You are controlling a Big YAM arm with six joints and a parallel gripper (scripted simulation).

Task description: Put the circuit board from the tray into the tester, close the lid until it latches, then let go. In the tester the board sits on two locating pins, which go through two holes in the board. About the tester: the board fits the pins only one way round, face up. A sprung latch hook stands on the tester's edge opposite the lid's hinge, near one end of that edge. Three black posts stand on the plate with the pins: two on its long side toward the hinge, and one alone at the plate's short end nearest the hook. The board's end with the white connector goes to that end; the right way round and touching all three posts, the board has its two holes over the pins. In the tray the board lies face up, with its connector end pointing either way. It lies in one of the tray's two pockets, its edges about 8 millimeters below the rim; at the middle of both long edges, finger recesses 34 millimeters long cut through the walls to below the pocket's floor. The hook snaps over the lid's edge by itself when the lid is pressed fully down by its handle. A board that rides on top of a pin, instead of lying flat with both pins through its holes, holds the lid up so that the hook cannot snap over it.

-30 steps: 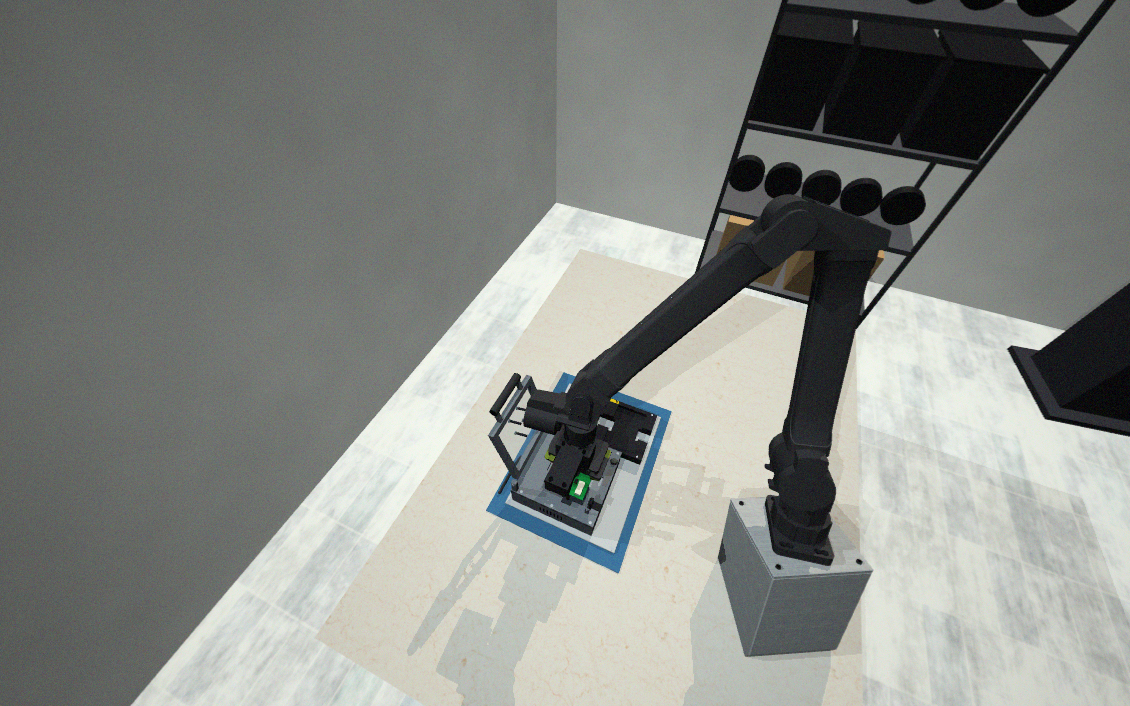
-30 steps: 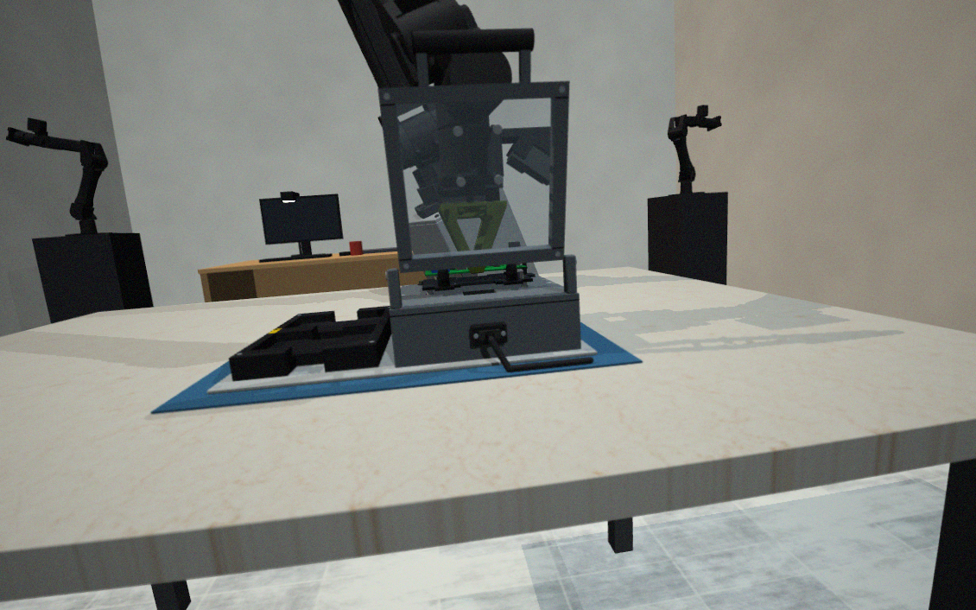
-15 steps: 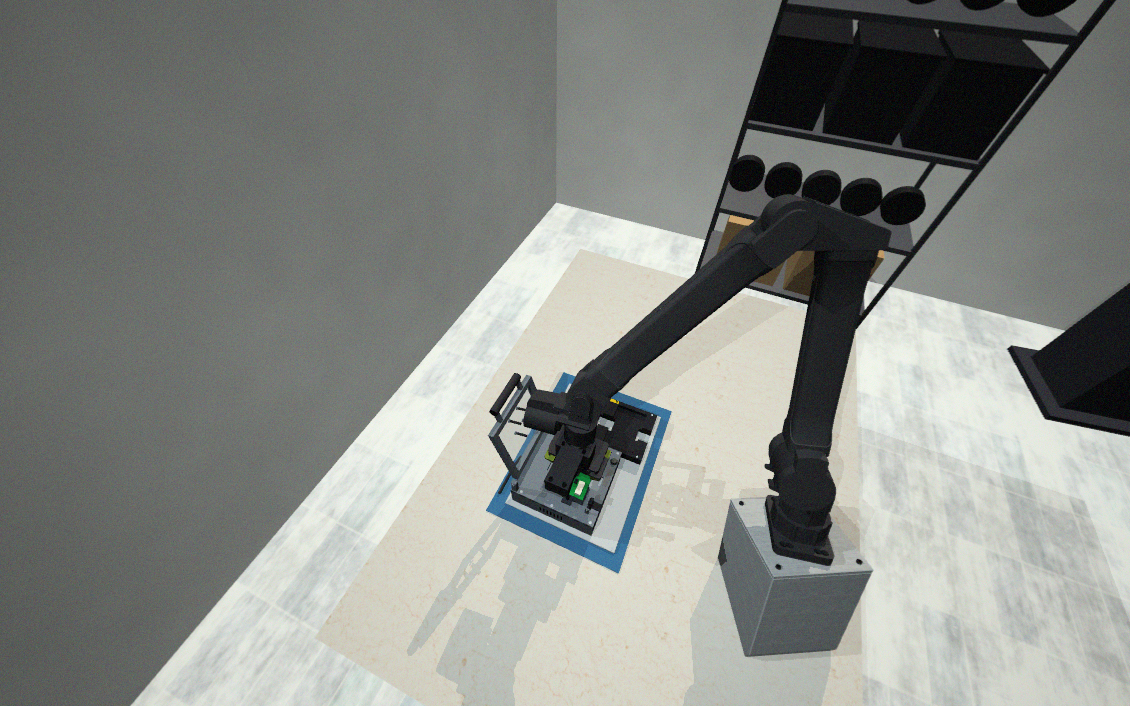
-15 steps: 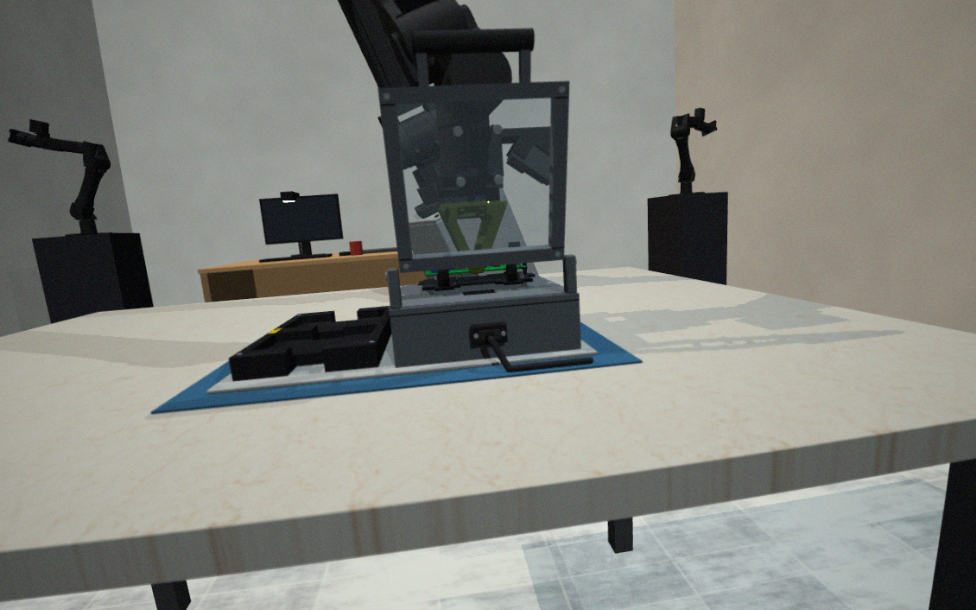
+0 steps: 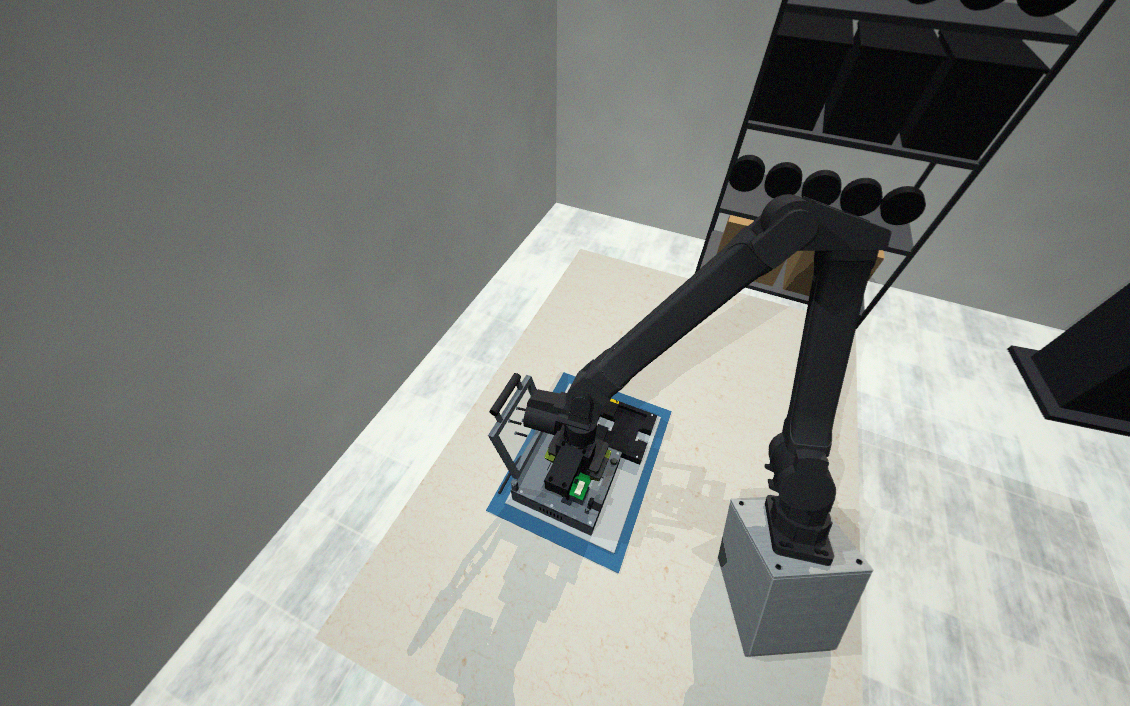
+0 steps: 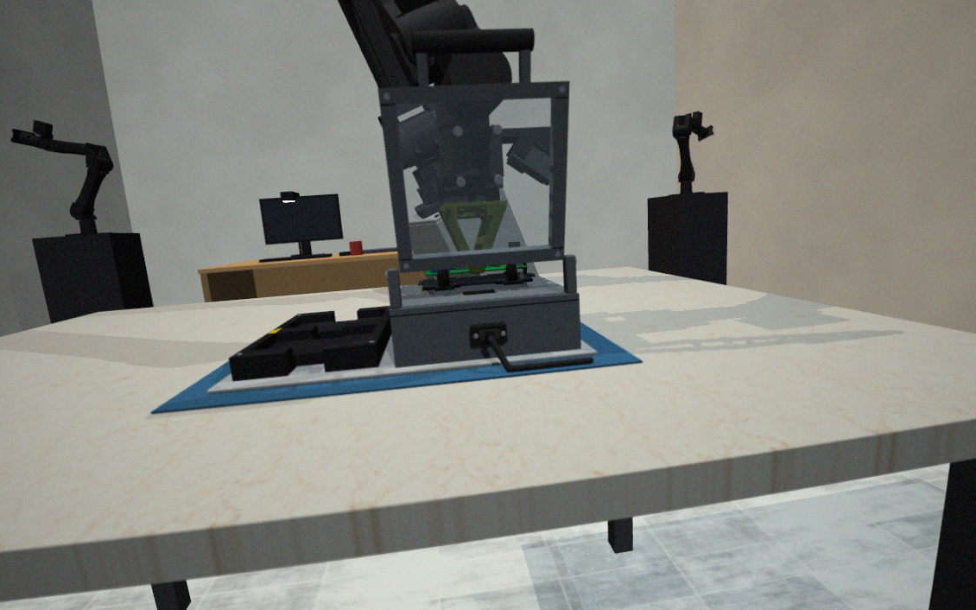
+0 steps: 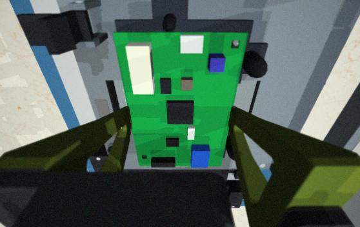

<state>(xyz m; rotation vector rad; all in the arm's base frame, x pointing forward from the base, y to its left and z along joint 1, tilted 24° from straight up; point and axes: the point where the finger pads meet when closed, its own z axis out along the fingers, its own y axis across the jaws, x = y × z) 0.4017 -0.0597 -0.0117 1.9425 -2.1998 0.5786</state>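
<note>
My hand is right at the green circuit board. From my hand the other things lie so: latch hook (70 mm to the left, 50 mm behind); dark plate (20 mm below, 10 mm ahead); clear lid (120 mm ahead, 100 mm above, 20 mm to the right).
</note>
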